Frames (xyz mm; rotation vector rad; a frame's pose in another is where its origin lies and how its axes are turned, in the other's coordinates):
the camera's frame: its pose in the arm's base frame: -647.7 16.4 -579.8 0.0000 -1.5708 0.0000
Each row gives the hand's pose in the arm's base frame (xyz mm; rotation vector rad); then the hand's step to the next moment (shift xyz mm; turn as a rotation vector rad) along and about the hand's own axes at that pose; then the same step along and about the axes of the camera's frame.
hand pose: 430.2 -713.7 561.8 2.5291 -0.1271 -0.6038
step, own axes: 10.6 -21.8 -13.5 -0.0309 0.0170 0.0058
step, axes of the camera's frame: -5.2 22.9 -14.8 0.0166 -0.0109 0.0297
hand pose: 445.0 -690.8 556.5 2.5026 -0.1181 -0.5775
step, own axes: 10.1 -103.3 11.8 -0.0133 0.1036 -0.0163
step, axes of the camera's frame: -68.9 78.5 -0.1 0.0737 -0.0758 0.0010
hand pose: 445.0 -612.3 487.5 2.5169 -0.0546 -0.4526
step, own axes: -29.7 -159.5 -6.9 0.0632 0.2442 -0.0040
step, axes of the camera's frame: -73.1 140.7 35.1 0.1178 -0.2100 -0.0752
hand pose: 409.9 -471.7 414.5 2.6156 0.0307 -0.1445
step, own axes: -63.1 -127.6 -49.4 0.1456 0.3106 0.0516
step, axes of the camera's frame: -13.9 135.6 64.2 0.0939 -0.2957 -0.1551
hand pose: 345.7 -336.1 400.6 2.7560 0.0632 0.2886
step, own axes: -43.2 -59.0 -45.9 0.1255 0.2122 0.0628
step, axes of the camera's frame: 12.1 67.7 52.2 0.0441 -0.2097 -0.1371
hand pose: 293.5 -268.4 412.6 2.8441 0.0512 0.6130
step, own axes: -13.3 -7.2 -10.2 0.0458 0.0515 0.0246
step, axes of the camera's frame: 2.0 8.1 16.2 0.0086 -0.0517 -0.0511
